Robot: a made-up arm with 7 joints.
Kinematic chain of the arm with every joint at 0, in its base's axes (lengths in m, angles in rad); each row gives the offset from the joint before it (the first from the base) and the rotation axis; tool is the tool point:
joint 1: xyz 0 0 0.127 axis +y
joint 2: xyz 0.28 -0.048 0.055 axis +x
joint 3: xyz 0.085 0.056 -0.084 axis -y
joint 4: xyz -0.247 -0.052 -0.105 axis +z
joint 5: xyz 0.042 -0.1 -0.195 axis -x
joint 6: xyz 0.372 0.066 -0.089 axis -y
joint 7: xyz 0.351 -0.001 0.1 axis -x
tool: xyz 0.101 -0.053 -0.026
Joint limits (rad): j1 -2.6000..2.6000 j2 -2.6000..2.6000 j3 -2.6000..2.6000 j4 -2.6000..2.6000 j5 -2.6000..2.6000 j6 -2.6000..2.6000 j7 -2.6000..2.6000
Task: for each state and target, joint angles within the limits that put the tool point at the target. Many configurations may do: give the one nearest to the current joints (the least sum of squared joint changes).
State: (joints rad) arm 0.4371 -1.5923 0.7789 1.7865 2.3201 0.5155 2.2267
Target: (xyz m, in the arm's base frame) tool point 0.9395 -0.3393 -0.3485
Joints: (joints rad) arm -0.2559 -1.4480 0.9131 1.1560 2.2811 0.4371 2.1947
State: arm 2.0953 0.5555 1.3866 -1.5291 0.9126 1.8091 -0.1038
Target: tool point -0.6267 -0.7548 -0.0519
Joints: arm 2.2694 0.0082 1.4891 -1.8707 1.1176 0.7490 -0.2275
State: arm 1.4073 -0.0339 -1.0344 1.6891 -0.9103 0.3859 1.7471
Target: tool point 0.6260 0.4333 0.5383
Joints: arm 1.1616 0.4648 -1.0024 2.3028 -0.8034 0.1958 1.7652
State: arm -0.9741 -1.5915 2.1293 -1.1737 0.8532 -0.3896 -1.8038
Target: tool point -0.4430 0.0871 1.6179
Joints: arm -1.4466 -2.1059 2.4592 -2.0166 0.9373 -0.7631 -1.8732
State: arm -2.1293 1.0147 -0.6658 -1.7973 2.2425 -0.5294 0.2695
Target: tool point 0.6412 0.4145 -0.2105
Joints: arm -1.9095 1.6747 0.1250 -2.0855 2.0462 -0.4850 0.2614
